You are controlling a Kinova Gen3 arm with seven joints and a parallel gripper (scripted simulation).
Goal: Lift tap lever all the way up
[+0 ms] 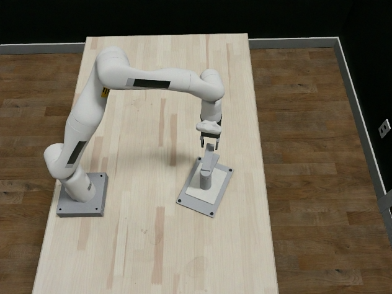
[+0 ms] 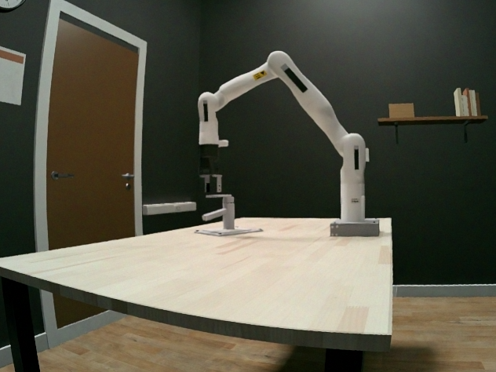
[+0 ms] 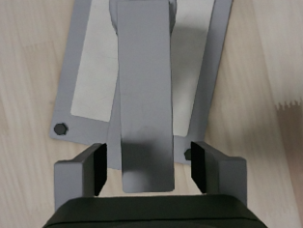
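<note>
My hand is 1 cm past the lever, 4 cm to the left of it and 3 cm above it. The rest, counted from my hand: base plate: 2 cm behind, 10 cm to the right, 18 cm below; tap: 1 cm behind, 7 cm to the right, 8 cm below.
</note>
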